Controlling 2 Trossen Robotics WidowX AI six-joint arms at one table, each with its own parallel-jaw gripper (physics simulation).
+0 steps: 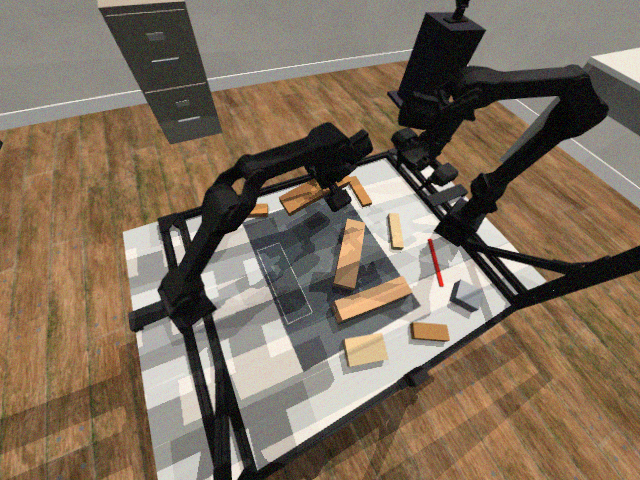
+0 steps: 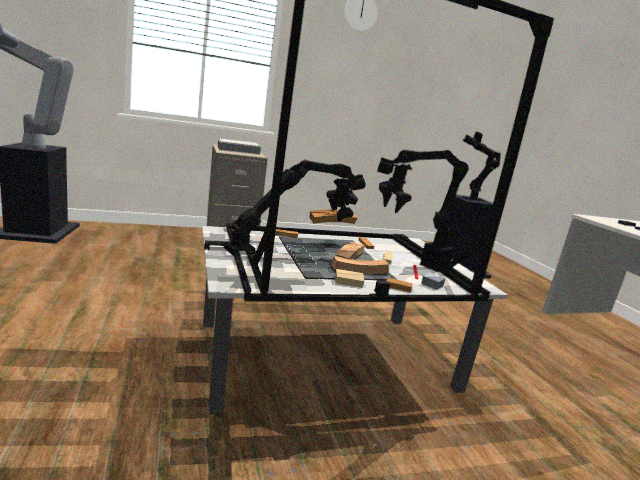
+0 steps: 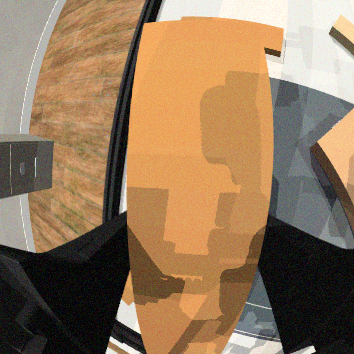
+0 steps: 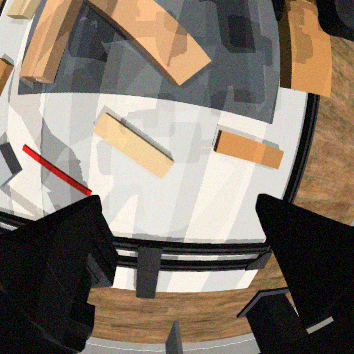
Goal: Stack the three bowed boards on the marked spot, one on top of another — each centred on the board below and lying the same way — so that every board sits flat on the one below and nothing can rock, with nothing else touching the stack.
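Places are measured from the left arm's base along level axes (x right, y ahead, z up), in centimetres.
Pixels of known places: left gripper, fingertip midpoint: (image 1: 320, 188) (image 2: 336, 217) (image 3: 194, 215) (image 4: 299, 21); right gripper, fingertip midpoint: (image 1: 408, 178) (image 2: 390, 209) (image 4: 180, 202); left arm's base, link origin: (image 1: 187, 305) (image 2: 239, 244); right arm's base, link origin: (image 1: 468, 213) (image 2: 439, 245).
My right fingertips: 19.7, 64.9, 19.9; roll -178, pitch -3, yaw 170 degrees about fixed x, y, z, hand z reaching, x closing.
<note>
For each thing: its top centre in the pictures, then the offset to it from my right fingertips, as dx, dy, dz. "spot": a spot on its surface instead. Level surfaces: height alone.
- orange bowed board, top centre: (image 3: 168, 287) (image 1: 316, 183) (image 2: 333, 210) -19.2, -17.5, -5.4
- second bowed board, top centre: (image 4: 139, 14) (image 1: 351, 249) (image 2: 351, 247) +0.2, -20.3, -17.0
- dark mat, surface height: dz -21.9
- third bowed board, top centre: (image 4: 49, 11) (image 1: 373, 296) (image 2: 360, 259) +14.4, -26.9, -17.1
- marked spot, surface spot: (image 1: 295, 277) spot: -6.3, -37.7, -21.9
- pale strip, top centre: (image 4: 132, 146) (image 1: 396, 229) (image 2: 388, 255) +5.1, -0.4, -20.6
- thick pale block, top centre: (image 1: 366, 348) (image 2: 350, 273) +21.7, -38.4, -19.0
- red stick, top centre: (image 4: 53, 169) (image 1: 435, 261) (image 2: 415, 270) +21.8, +0.5, -22.0
- grey angled block, top centre: (image 1: 469, 294) (image 2: 434, 277) +34.9, -3.8, -19.0
My left gripper (image 1: 330, 193) (image 2: 343, 211) (image 3: 194, 215) is shut on an orange bowed board (image 1: 299, 197) (image 2: 320, 216) (image 3: 200, 125) (image 4: 310, 55), held in the air over the table's back edge. A second bowed board (image 1: 349, 253) (image 2: 350, 251) (image 4: 155, 35) lies across the middle of the dark mat (image 1: 310, 353). A third bowed board (image 1: 372, 299) (image 2: 360, 266) (image 4: 50, 45) lies in front of it on the mat. The marked spot (image 1: 295, 277) is a thin white outline on the mat's left part, with no board on it. My right gripper (image 1: 424, 157) (image 2: 392, 208) (image 4: 180, 202) is open and empty, high near the right side.
Small orange blocks (image 1: 360, 191) (image 1: 260, 210) (image 1: 430, 331), a pale strip (image 1: 395, 230) (image 4: 134, 145), a thick pale block (image 1: 365, 349) (image 2: 349, 277), a red stick (image 1: 435, 262) (image 2: 415, 271) (image 4: 57, 171) and a grey angled block (image 1: 466, 295) (image 2: 433, 281) lie around the mat. A black frame surrounds the table.
</note>
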